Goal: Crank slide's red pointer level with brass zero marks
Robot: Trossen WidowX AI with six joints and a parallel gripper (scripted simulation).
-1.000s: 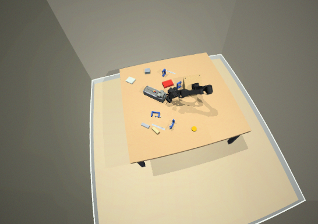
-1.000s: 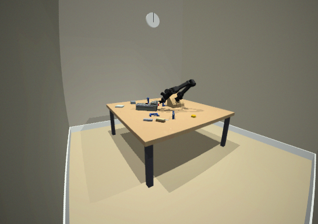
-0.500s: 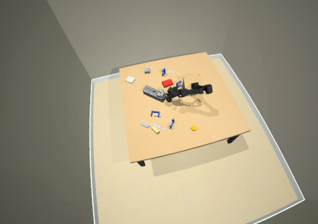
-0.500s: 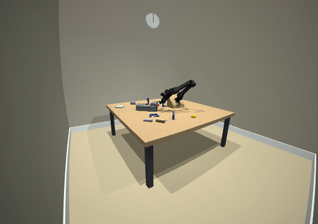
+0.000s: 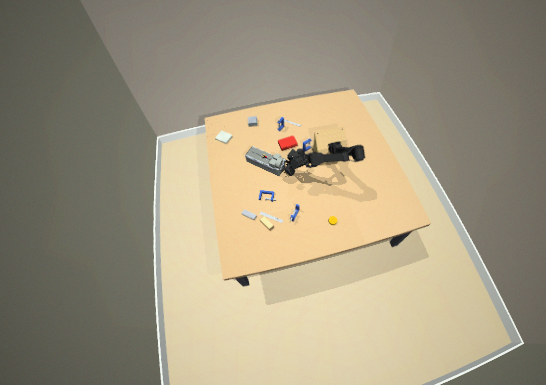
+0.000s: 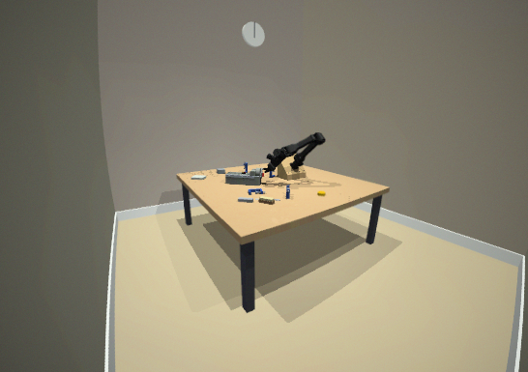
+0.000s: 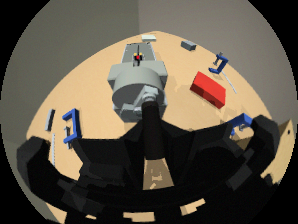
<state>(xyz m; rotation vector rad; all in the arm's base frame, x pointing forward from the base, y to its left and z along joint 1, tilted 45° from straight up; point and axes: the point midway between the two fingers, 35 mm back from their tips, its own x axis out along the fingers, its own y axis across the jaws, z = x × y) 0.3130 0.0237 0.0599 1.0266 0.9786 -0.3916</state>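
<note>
My gripper tip is now 3 cm below the dark crank handle, 1 cm to the right of it and 1 cm past it. Round my gripper tip: red pointer: 12 cm ahead, 9 cm to the right, 1 cm below; tan block: 33 cm to the left, 21 cm ahead, 7 cm below; yellow disc: 42 cm to the left, 17 cm behind, 8 cm below.
</note>
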